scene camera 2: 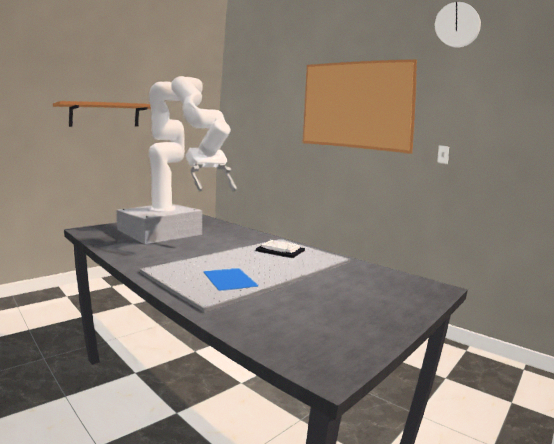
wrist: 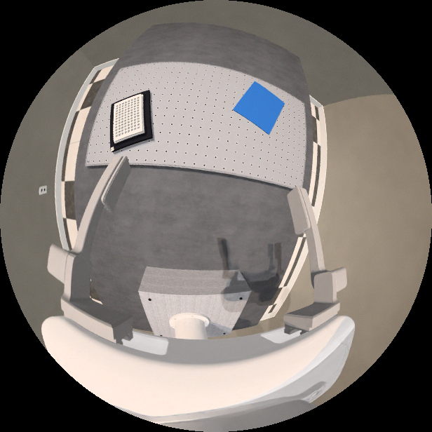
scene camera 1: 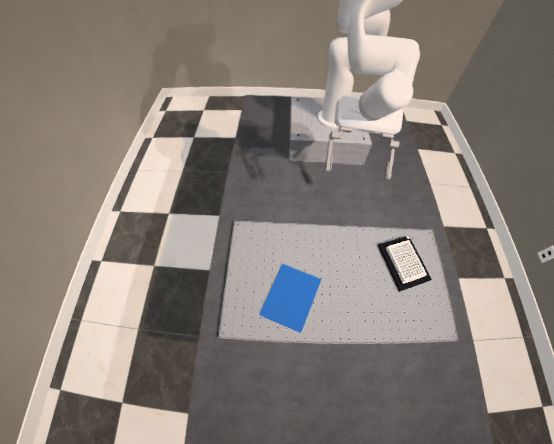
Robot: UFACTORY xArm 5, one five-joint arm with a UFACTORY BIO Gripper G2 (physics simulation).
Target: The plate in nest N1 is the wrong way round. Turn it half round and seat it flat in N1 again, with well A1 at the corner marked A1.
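The white well plate (scene camera 1: 408, 261) (scene camera 2: 281, 245) (wrist: 128, 118) lies in the black nest (scene camera 1: 401, 286) (scene camera 2: 295, 254) (wrist: 148, 117) on the perforated board. In the wrist view the plate looks shifted or slightly raised within the nest; I cannot tell whether it is flat. A small pale mark (scene camera 1: 407, 238) (wrist: 112, 149) shows at one nest corner on the robot-base side. The A1 lettering and the plate's well A1 are too small to read. My gripper (scene camera 1: 358, 173) (scene camera 2: 217, 189) (wrist: 210, 175) is wide open and empty, high above the table near the robot base, apart from the plate.
The perforated board (scene camera 1: 350, 260) (scene camera 2: 180, 270) (wrist: 190, 115) also bears a flat blue rectangle (scene camera 1: 291, 298) (scene camera 2: 230, 279) (wrist: 259, 107), well apart from the nest. The robot's grey base block (scene camera 1: 330, 150) (scene camera 2: 175, 225) (wrist: 190, 280) stands at the table's far end.
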